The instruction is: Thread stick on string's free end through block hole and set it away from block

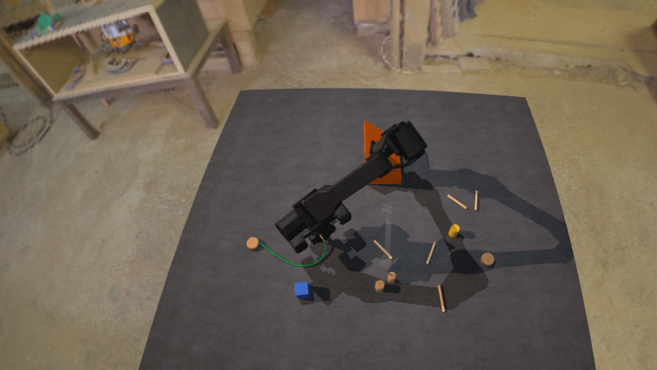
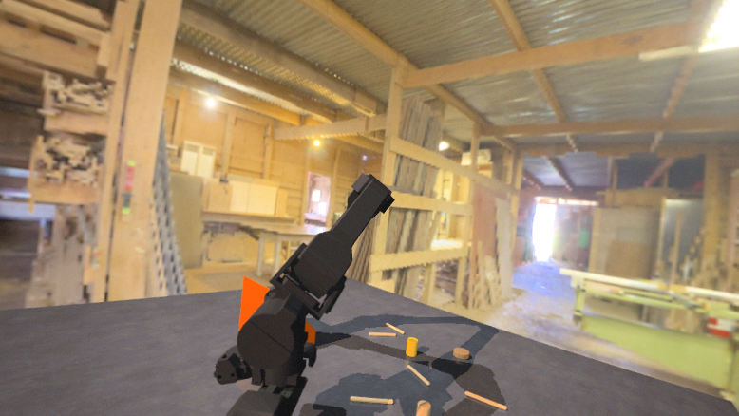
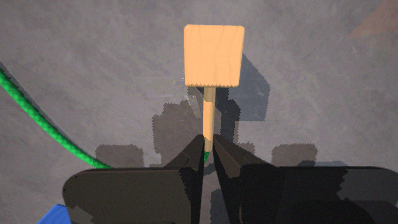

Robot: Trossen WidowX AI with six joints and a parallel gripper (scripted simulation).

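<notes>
My gripper tip is 10 mm to the left of the thin wooden stick and 10 mm past it. Round my gripper tip: blue cube: 170 mm ahead, 30 mm to the right; then wooden block: 40 mm to the right, 40 mm behind; then round wooden button: 220 mm to the right, 40 mm ahead, 10 mm below.
</notes>
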